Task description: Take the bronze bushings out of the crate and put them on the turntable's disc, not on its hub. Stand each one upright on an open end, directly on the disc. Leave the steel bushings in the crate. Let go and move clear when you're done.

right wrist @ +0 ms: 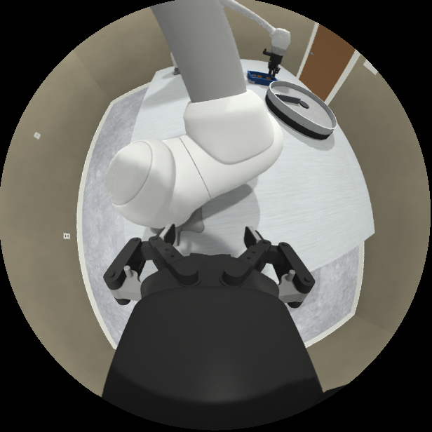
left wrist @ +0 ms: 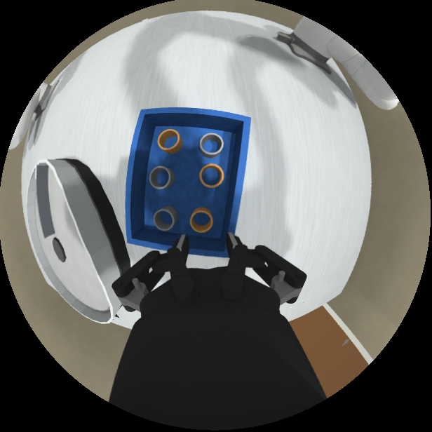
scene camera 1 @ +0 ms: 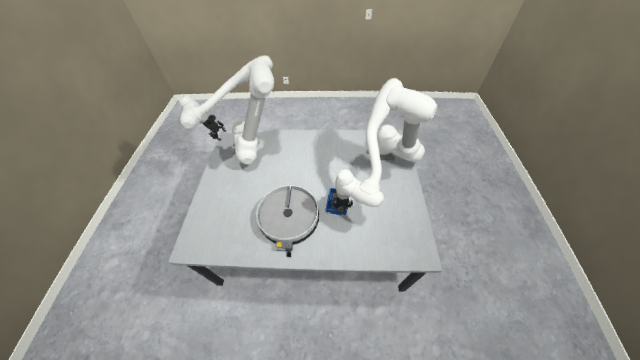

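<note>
The blue crate (scene camera 1: 329, 211) (left wrist: 135, 200) (right wrist: 256, 80) holds three bronze bushings and three steel ones, all upright. In the left wrist view the bronze bushings are at the top left (left wrist: 160, 143), middle right (left wrist: 201, 180) and bottom right (left wrist: 194, 225); the steel bushings are at the top right (left wrist: 202, 149), middle left (left wrist: 153, 182) and bottom left (left wrist: 157, 224). My left gripper (left wrist: 206, 240) is open and empty above the crate's near end. My right gripper (right wrist: 209, 232) (scene camera 1: 221, 132) is open and empty, far from the crate. The turntable's disc (scene camera 1: 272, 217) (left wrist: 75, 270) bears no bushing; its hub (scene camera 1: 288, 212) (left wrist: 59, 249) is dark.
A raised rim (scene camera 1: 258, 225) surrounds the disc, and a dark bar (scene camera 1: 289, 196) runs from near the hub to the rim. A small box with a yellow part (scene camera 1: 279, 245) sits at the turntable's front. The crate stands close to the turntable's right side on the table (scene camera 1: 390, 240).
</note>
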